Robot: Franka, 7 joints.
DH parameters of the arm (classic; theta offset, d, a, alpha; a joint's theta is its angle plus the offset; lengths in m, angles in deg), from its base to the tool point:
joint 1: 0 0.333 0 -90
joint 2: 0 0 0 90
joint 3: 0 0.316 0.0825 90
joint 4: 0 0 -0.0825 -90
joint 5: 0 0.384 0 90
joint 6: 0 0 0.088 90
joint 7: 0 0.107 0 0
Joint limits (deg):
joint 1: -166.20..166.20
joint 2: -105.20..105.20
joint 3: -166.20..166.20
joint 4: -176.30..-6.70
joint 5: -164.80..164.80
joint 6: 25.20..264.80
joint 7: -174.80..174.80
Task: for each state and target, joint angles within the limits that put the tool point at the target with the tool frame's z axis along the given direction. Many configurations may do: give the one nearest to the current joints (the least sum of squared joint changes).
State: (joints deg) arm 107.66 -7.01 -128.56 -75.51 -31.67 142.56 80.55
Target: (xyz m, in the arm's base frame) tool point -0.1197 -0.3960 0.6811 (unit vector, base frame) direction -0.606 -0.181 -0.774
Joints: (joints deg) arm 59.69 31.19 -166.20 -118.93 -26.42 109.96 80.55
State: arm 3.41 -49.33 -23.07 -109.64 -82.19 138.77 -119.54
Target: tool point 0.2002 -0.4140 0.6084 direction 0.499 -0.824 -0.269
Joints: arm 4.80 -50.35 -57.18 -128.95 -102.11 155.08 -119.54
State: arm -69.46 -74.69 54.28 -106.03 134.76 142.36 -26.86
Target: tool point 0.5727 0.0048 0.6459 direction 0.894 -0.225 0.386
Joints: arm -113.58 -84.68 62.02 -100.82 164.80 157.66 -26.86
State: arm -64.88 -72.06 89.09 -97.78 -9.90 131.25 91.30
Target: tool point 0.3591 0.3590 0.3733 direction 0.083 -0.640 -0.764
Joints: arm -51.65 -48.92 88.76 -119.32 11.98 99.02 91.30
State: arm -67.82 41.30 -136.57 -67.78 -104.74 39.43 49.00
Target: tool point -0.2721 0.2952 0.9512 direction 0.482 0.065 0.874
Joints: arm -85.66 19.18 -147.15 -90.74 -144.68 89.41 49.00
